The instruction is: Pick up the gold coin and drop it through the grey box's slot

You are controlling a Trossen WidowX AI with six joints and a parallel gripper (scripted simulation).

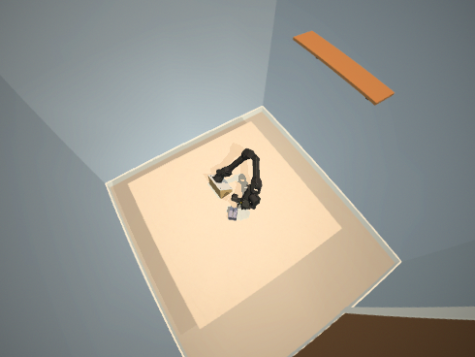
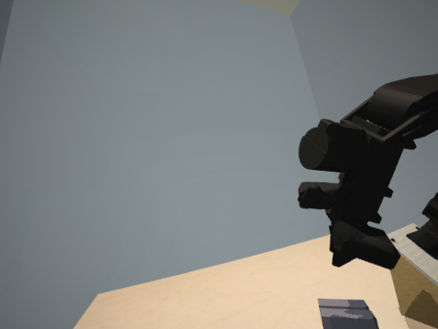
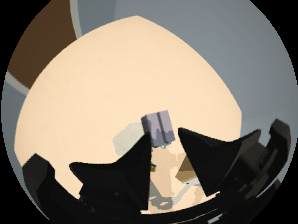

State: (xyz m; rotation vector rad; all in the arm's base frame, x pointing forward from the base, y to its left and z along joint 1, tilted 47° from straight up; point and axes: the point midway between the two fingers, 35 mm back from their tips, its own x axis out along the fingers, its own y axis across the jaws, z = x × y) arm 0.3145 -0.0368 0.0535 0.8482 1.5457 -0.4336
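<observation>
Right now my gripper tip is 80 mm past the coin, 80 mm to the right of it and 150 mm above it.
</observation>
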